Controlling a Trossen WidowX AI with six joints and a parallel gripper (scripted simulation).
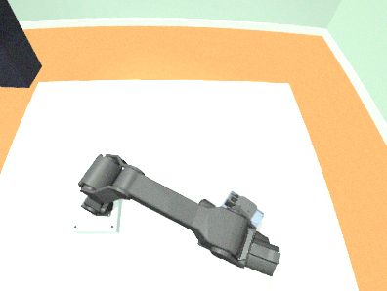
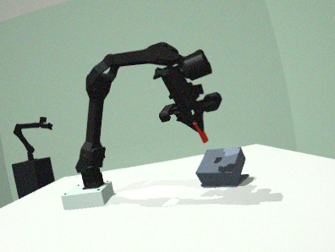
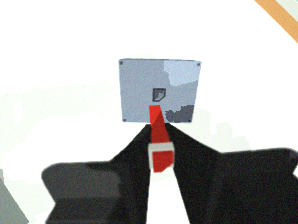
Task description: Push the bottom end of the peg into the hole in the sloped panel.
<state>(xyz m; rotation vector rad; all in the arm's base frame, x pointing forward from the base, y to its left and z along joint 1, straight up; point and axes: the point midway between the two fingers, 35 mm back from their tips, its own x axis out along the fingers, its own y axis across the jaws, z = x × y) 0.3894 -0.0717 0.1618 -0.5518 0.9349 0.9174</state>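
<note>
Right now the sloped panel is 130 mm below my gripper tip, 50 mm to the left of it and 50 mm ahead of it. From my gripper tip the other things lie so: red peg (10 mm to the right, 10 mm behind, 10 mm above).
</note>
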